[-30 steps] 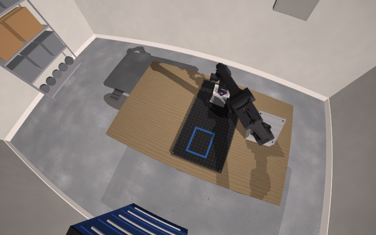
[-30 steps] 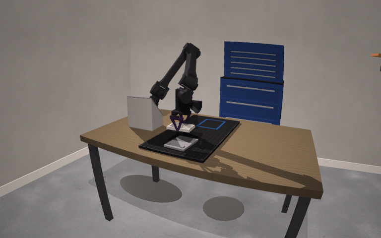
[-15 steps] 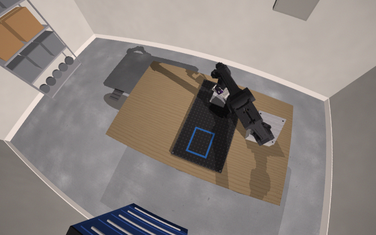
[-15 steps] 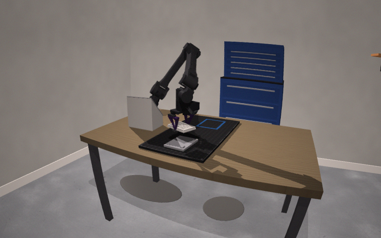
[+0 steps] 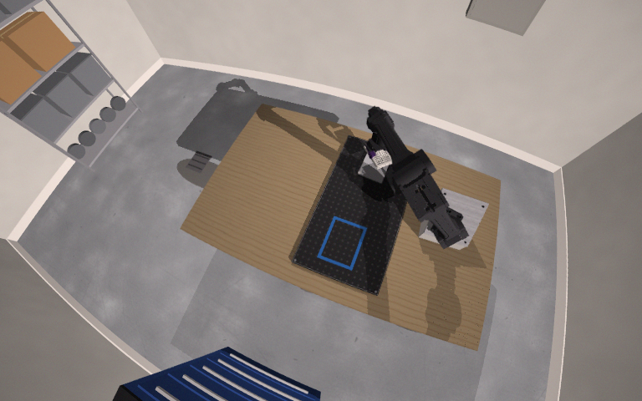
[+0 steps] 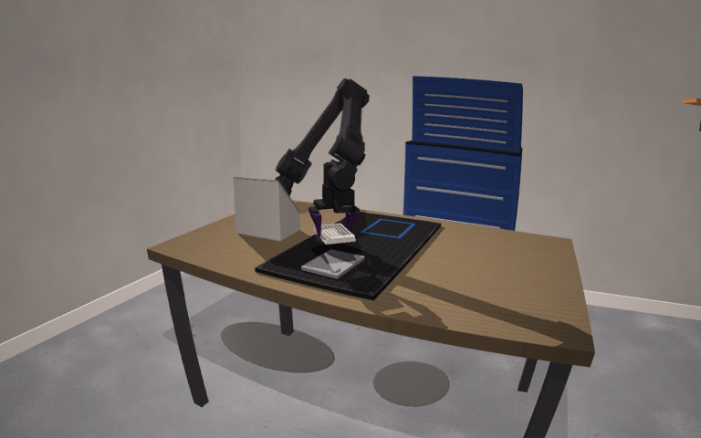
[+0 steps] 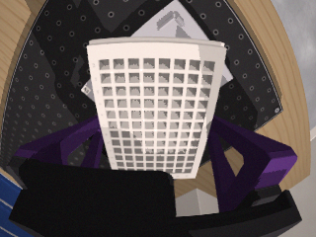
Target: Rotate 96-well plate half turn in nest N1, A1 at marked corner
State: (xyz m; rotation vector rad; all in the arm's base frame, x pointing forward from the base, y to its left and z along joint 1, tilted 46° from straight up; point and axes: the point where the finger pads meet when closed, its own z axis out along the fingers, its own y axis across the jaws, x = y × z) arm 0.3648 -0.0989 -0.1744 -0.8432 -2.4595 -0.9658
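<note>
My hand is right at the white 96-well plate. Also, from my hand: grey plate nest N1: 90 mm below; then A1 label: 90 mm below, 80 mm to the left, 50 mm ahead.
</note>
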